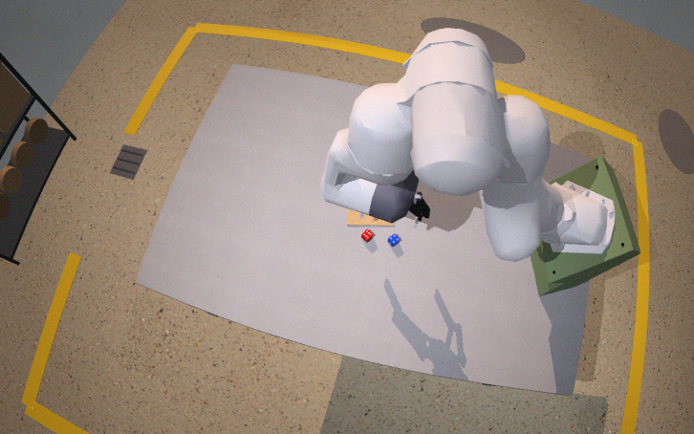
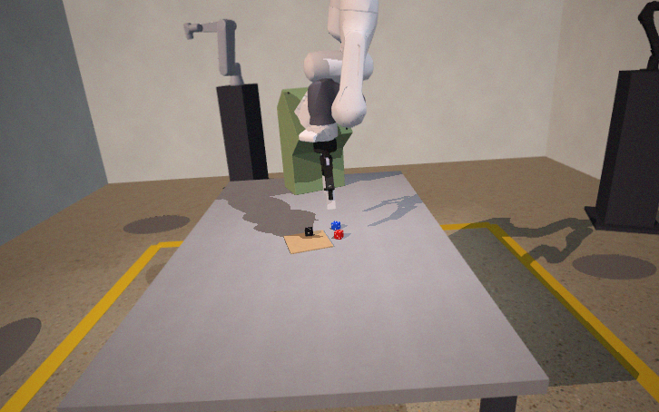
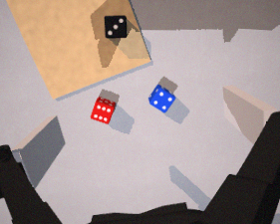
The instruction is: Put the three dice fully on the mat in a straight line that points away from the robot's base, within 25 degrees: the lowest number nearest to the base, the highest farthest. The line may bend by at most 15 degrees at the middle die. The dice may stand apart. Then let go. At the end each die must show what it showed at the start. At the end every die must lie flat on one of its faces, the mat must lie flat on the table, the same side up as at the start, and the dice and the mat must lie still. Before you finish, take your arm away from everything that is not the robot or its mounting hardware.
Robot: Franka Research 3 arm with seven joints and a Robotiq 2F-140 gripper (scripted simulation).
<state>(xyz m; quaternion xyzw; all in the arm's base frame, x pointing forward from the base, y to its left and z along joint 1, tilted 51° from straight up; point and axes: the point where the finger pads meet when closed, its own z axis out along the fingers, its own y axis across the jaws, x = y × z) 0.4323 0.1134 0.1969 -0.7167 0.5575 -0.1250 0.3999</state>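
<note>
Right now my hand is 12 cm above the blue die and 4 cm past it. Also, from my hand: red die (12 cm below, 4 cm to the left, 3 cm ahead); then tan mat (13 cm below, 9 cm ahead, 5 cm to the right); then black die (11 cm below, 7 cm to the right, 4 cm ahead).
</note>
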